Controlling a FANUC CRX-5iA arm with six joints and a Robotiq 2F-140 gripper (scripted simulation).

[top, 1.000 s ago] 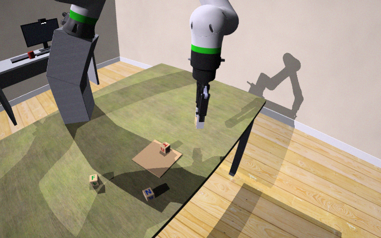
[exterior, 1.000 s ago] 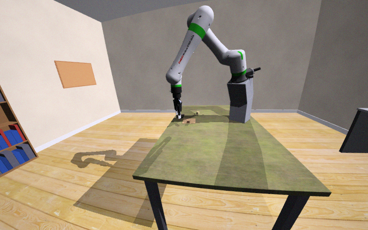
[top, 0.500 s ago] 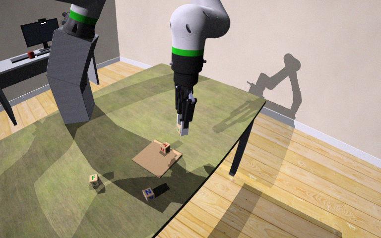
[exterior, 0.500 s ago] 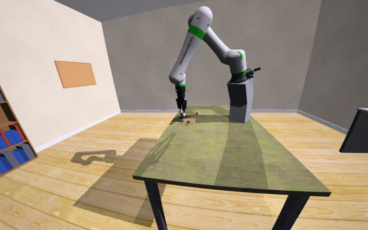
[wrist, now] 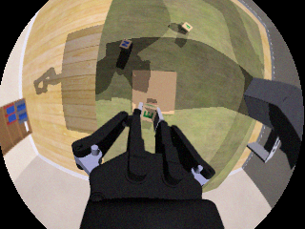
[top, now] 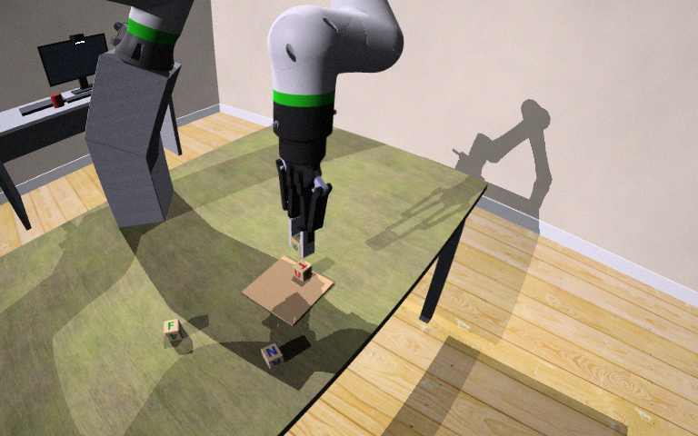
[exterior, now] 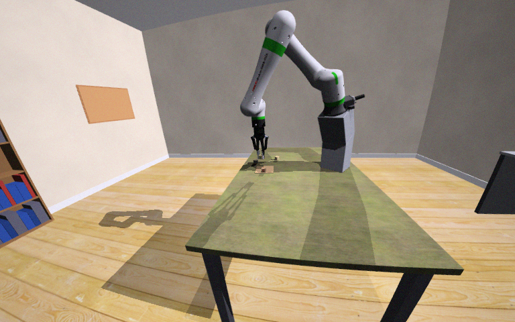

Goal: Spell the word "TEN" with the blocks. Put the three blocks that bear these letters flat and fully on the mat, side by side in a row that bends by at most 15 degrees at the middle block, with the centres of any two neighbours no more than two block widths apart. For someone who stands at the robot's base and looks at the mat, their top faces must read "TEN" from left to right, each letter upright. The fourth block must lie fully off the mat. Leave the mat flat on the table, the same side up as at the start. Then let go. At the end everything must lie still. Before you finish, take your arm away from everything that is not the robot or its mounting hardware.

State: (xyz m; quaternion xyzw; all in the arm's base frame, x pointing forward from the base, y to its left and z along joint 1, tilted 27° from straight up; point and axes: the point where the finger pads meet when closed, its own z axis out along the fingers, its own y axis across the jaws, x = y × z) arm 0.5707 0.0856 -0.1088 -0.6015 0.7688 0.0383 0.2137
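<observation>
Right now the mat is 13 cm below my hand, 3 cm to the right of it and 2 cm behind it. Also, from my hand: N block: 17 cm to the right, 12 cm below, 8 cm ahead; then F block: 28 cm to the right, 12 cm below, 9 cm behind.
</observation>
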